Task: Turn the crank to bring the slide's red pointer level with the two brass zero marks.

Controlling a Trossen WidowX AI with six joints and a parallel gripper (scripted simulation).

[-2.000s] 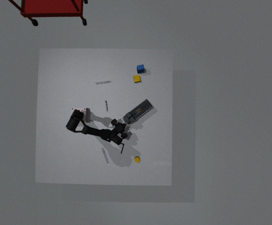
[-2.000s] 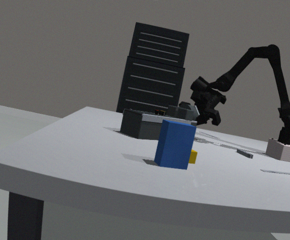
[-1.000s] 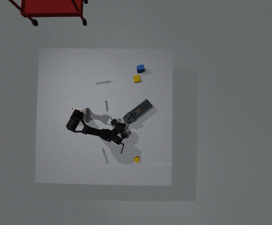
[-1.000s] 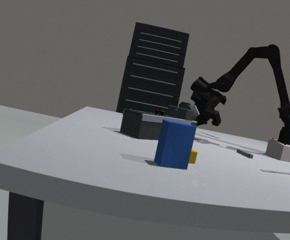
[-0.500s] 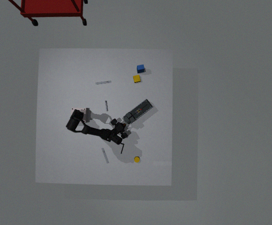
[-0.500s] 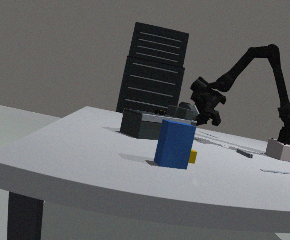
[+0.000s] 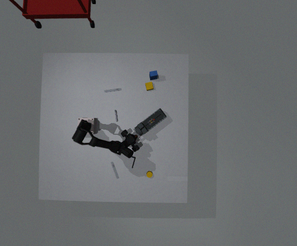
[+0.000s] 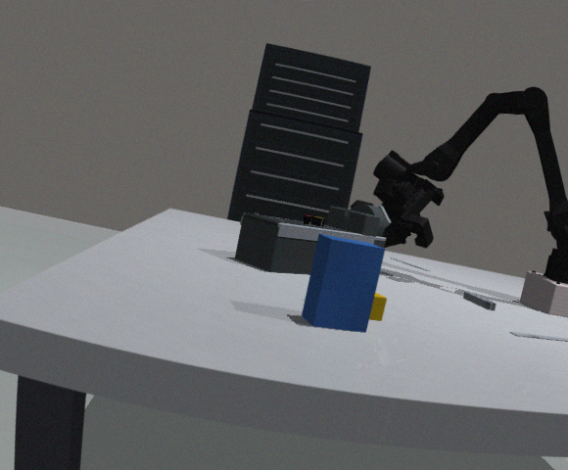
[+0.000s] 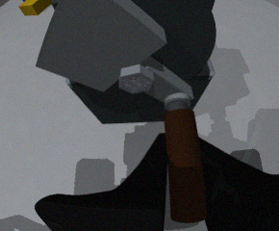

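Right now my gripper tip is 10 mm past the brown crank handle, 10 mm to the left of it and 30 mm below it. Also, from my gripper tip: red pointer: 120 mm ahead, 150 mm to the left, 40 mm above; black hex key: 210 mm to the right, 40 mm below; yellow block: 40 mm ahead, 430 mm to the left, 30 mm below.
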